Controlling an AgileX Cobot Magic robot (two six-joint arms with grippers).
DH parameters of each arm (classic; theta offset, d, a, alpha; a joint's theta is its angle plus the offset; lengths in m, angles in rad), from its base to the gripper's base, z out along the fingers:
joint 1: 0 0.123 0 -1.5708
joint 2: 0.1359 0 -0.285 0
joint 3: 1.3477 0 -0.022 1.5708
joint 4: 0 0.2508 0 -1.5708
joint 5: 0 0 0.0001 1.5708
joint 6: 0 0.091 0 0
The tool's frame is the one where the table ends.
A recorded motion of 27 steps. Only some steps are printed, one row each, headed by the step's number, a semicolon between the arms.
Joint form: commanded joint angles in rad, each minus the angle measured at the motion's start. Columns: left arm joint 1, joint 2, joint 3, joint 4, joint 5, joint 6; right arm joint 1, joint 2, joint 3, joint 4, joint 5, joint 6.
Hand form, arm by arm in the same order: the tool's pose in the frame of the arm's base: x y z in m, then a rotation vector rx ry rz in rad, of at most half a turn. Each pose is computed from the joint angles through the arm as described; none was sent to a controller.
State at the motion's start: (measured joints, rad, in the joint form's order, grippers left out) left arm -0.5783 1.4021 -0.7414 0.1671 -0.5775 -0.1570; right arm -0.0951 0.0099 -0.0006 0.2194 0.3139 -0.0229
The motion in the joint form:
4: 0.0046 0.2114 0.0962 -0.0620 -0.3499 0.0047; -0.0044 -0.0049 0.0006 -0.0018 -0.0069 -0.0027
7: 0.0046 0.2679 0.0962 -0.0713 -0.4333 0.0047; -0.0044 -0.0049 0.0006 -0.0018 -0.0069 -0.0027
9: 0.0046 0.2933 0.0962 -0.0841 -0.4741 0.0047; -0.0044 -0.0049 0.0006 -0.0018 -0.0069 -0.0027
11: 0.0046 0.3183 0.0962 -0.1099 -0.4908 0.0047; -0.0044 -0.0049 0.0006 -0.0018 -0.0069 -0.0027
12: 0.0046 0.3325 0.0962 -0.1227 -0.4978 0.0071; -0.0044 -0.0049 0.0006 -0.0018 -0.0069 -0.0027
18: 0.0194 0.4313 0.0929 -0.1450 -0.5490 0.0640; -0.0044 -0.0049 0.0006 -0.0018 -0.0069 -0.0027
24: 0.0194 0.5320 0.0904 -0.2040 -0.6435 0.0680; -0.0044 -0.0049 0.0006 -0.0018 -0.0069 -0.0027
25: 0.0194 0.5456 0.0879 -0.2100 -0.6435 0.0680; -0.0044 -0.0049 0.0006 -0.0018 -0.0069 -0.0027
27: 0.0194 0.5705 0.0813 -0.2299 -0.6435 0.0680; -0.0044 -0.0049 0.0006 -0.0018 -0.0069 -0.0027
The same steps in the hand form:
4: 0.2628 -0.1789 0.2278 0.4395 1.4935 -0.5905; 0.0549 0.0005 0.1858 0.2047 1.7781 0.1177
7: 0.2673 -0.1815 0.2173 0.4224 1.4703 -0.6019; 0.0549 0.0005 0.1858 0.2047 1.7781 0.1177
9: 0.2695 -0.1820 0.2129 0.4046 1.4585 -0.6054; 0.0549 0.0005 0.1858 0.2047 1.7781 0.1177
11: 0.2724 -0.1815 0.2063 0.3786 1.4727 -0.5990; 0.0549 0.0005 0.1858 0.2047 1.7781 0.1177
12: 0.2739 -0.1812 0.2023 0.3681 1.4820 -0.5929; 0.0549 0.0005 0.1858 0.2047 1.7781 0.1177
18: 0.2834 -0.1794 0.1750 0.3842 1.5177 -0.5235; 0.0549 0.0005 0.1858 0.2047 1.7781 0.1177
24: 0.2897 -0.1774 0.1501 0.3280 1.5323 -0.4952; 0.0549 0.0005 0.1858 0.2047 1.7781 0.1177
25: 0.2907 -0.1775 0.1459 0.3246 1.5443 -0.4902; 0.0549 0.0005 0.1858 0.2047 1.7781 0.1177
27: 0.2932 -0.1770 0.1387 0.3090 1.5657 -0.4770; 0.0549 0.0005 0.1858 0.2047 1.7781 0.1177

